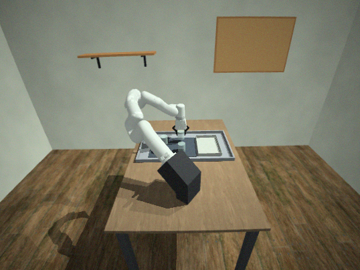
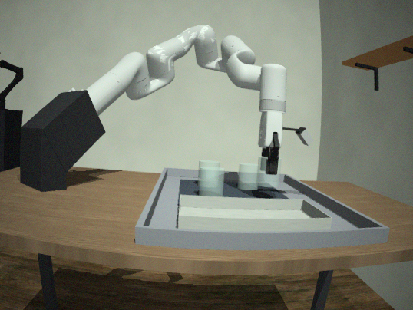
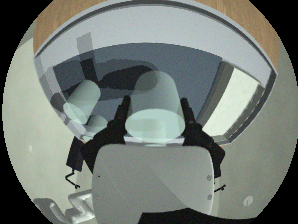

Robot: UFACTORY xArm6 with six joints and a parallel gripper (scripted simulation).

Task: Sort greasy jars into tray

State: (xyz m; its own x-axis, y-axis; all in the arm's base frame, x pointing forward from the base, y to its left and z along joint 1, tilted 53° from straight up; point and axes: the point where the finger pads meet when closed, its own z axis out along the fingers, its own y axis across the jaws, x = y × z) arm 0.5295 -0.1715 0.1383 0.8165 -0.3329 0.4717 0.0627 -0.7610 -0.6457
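My hand is 7 cm past the pale tray, 25 cm to the left of it and 8 cm above it. From my hand the other things lie so: dark drying mat (9 cm behind, 7 cm to the left, 9 cm below).
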